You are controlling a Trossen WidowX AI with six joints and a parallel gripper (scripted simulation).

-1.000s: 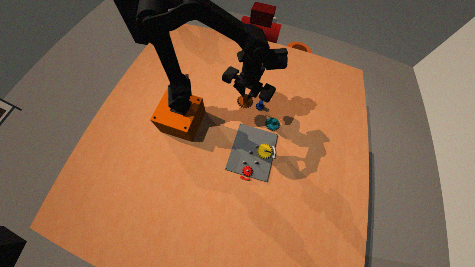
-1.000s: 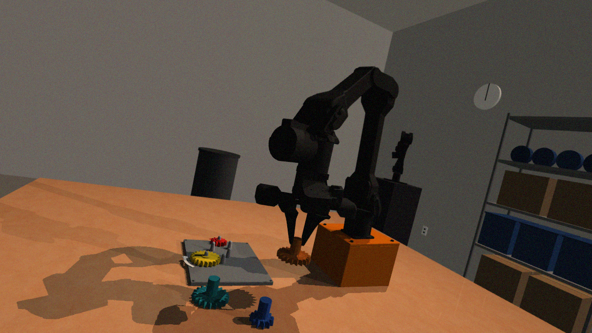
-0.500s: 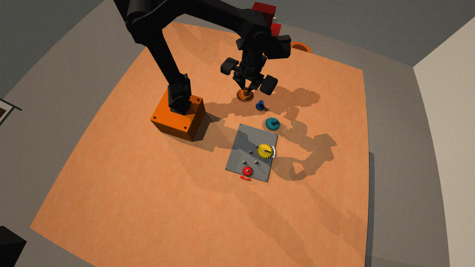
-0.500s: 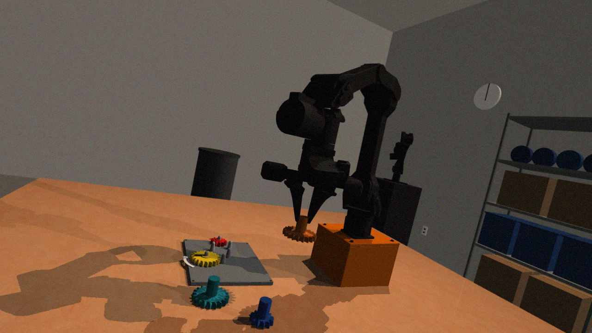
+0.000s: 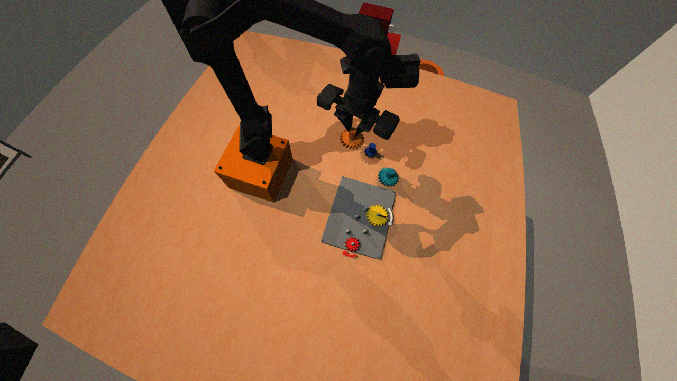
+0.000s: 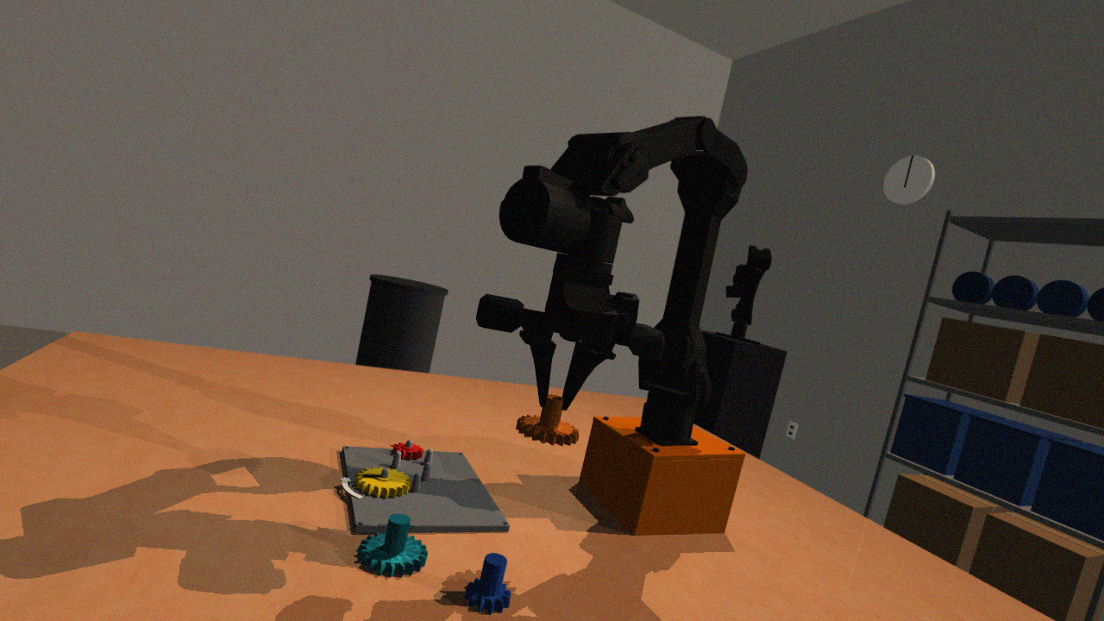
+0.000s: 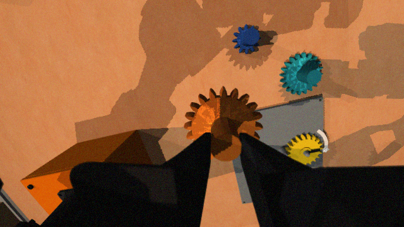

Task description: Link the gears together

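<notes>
Now: the red gear 24 cm to the right of my gripper tip, 15 cm below it and 8 cm ahead of it. From my gripper tip the other things lie so: teal gear: 15 cm below, 13 cm ahead, 1 cm to the right; then orange gear: 1 cm below; then blue gear: 15 cm below, 7 cm to the left, 6 cm ahead.
</notes>
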